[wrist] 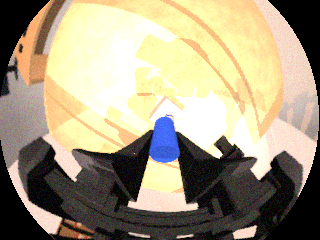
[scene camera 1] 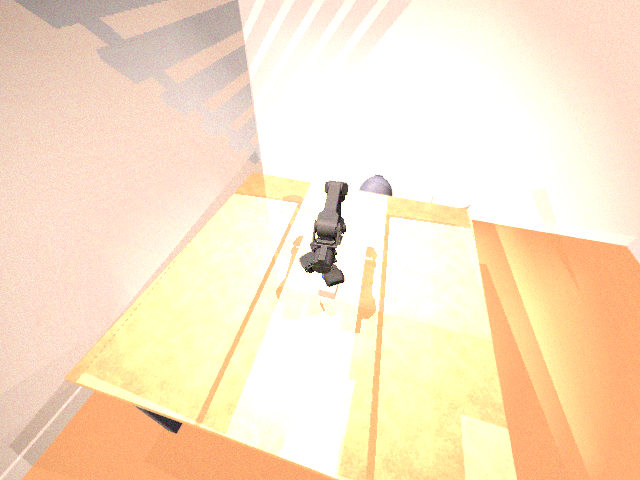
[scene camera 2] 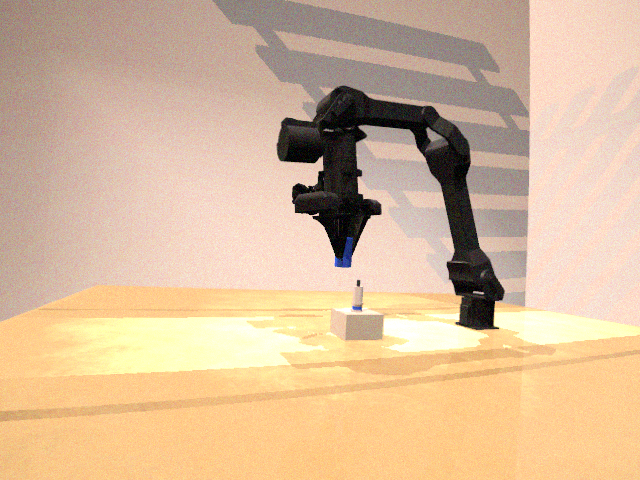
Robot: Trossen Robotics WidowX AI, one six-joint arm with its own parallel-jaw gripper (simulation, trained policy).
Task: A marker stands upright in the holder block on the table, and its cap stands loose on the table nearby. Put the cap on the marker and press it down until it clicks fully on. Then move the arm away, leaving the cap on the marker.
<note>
In view: the gripper (scene camera 2: 344, 257), a blue cap (wrist: 164, 148) and a pale holder block (scene camera 2: 348, 327).
The gripper is seen too in the wrist view (wrist: 164, 133).
</note>
